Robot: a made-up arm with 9 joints. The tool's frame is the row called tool.
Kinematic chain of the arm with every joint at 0, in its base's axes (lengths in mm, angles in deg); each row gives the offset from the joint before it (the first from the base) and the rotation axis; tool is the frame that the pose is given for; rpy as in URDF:
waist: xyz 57.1 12.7 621 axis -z
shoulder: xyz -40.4 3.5 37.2 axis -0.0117 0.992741 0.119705
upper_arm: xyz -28.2 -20 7 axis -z
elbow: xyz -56.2 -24 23.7 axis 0.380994 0.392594 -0.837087
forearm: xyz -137.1 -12 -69.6 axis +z
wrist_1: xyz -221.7 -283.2 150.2 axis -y
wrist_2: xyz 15.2 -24.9 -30 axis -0.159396 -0.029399 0.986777
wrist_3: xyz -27.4 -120.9 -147 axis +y
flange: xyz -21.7 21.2 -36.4 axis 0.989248 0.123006 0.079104
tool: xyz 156 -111 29.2 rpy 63.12 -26.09 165.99
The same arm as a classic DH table. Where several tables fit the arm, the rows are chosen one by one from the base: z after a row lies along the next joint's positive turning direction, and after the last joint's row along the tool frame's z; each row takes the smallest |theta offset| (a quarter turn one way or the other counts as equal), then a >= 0, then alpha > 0; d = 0 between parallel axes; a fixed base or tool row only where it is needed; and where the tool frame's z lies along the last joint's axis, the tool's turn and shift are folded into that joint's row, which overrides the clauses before.
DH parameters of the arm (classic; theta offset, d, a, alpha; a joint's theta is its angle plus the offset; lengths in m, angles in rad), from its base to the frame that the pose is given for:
base (fixed): 0.2189 0 0.0585 3.1416
waist: 0.2071 -0.6577 -0.0404 1.6908
shoulder: 0 -0.0158 -0.0284 -1.6908
upper_arm: 0.7822 0.0532 -0.0236 0.5789
elbow: 0 -0.2933 -0.09 2.5627
forearm: 0.7704 -0.0787 -0.2217 1.5708
wrist_1: 0.1601 0.309 0.0102 -1.5414
wrist_2: 0 -0.1729 -0.0505 -1.6002
wrist_3: -1.4904 -0.1008 -0.0346 -1.4475
flange: 0.457 0.1876 0.0721 1.0038
tool (fixed): -1.25 -0.1291 0 0

